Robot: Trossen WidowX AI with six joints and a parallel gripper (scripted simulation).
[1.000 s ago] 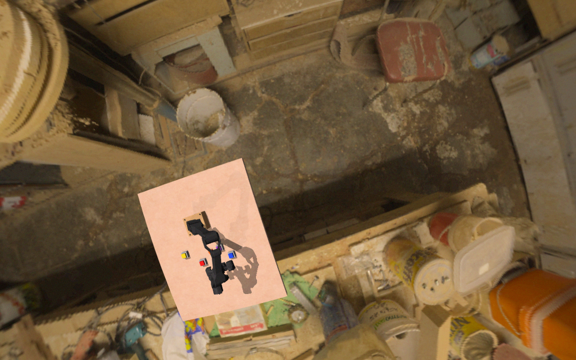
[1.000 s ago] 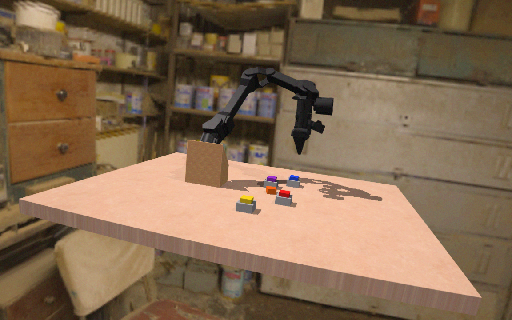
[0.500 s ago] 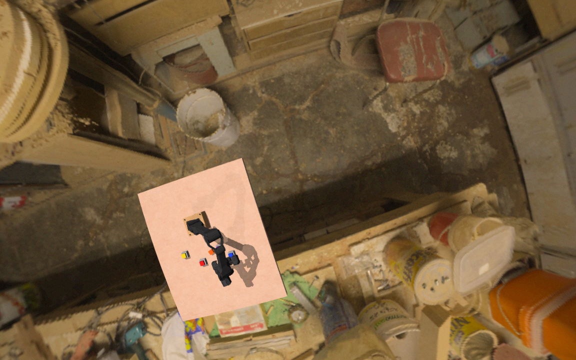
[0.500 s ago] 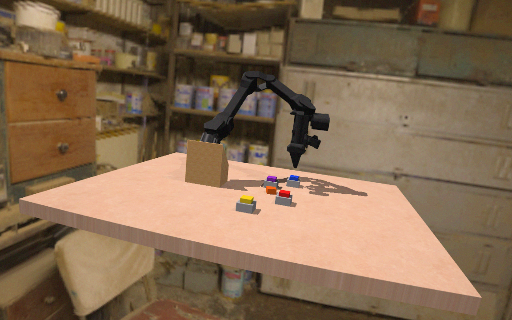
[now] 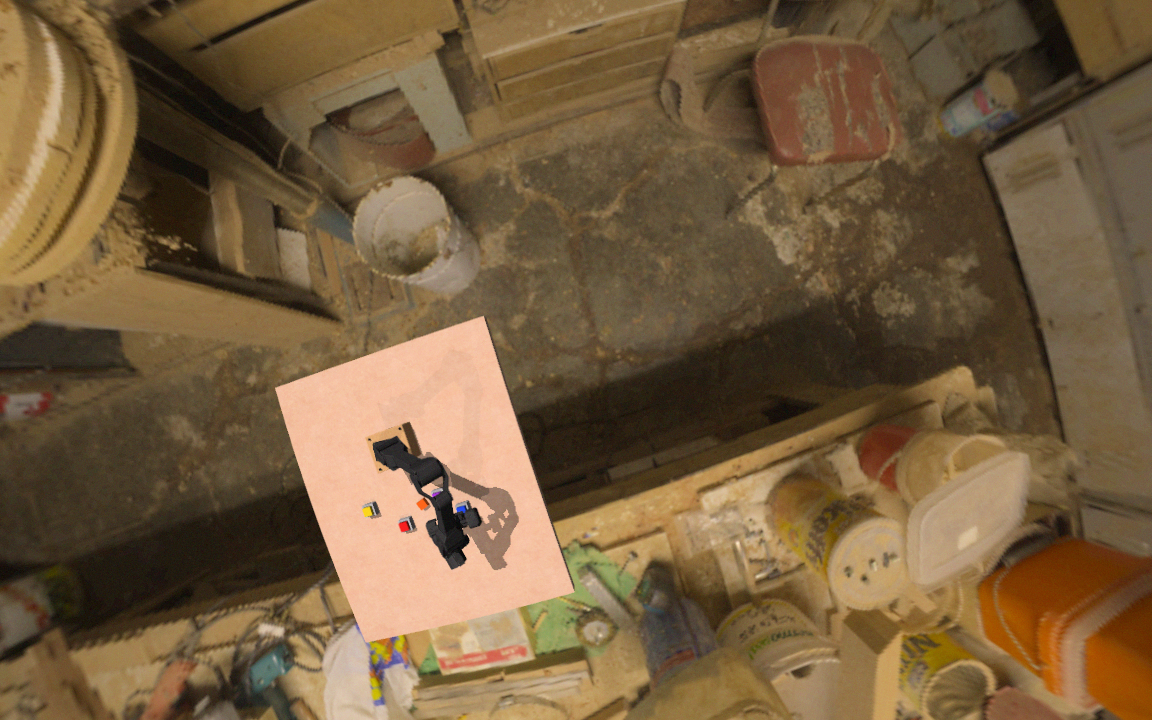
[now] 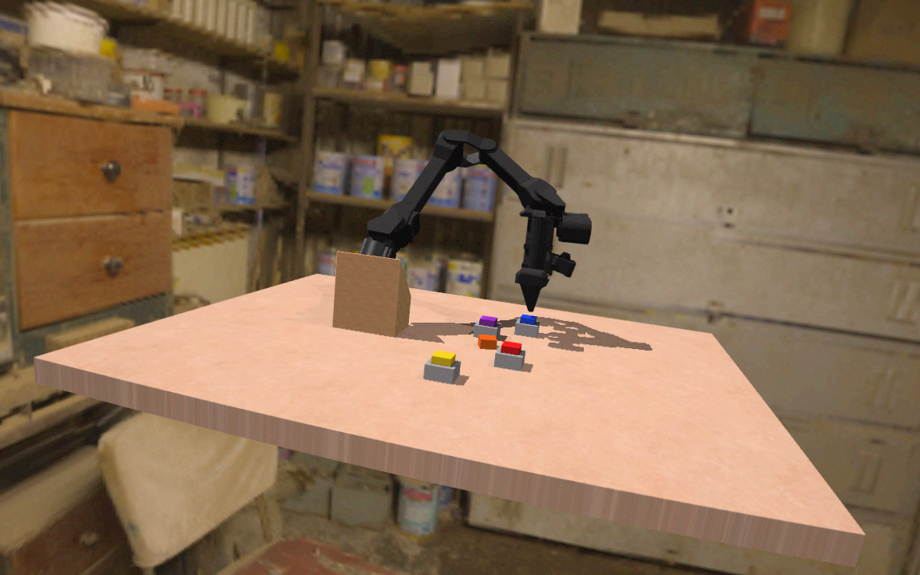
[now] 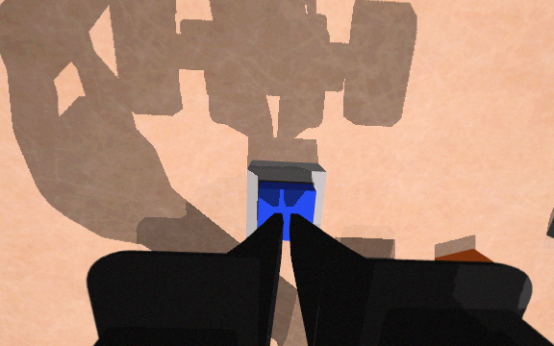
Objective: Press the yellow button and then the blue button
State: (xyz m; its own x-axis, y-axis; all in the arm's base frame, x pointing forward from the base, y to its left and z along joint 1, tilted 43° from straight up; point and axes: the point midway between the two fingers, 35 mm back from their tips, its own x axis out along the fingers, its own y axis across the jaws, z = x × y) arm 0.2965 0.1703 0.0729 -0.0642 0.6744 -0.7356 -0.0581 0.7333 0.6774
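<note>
My gripper tip is 20 mm above the blue button. Also, from my gripper tip: orange block (150 mm to the right, 50 mm behind, 40 mm below); purple button (80 mm to the right, 70 mm behind, 20 mm below); red button (240 mm to the right, 20 mm below, 10 mm ahead).
</note>
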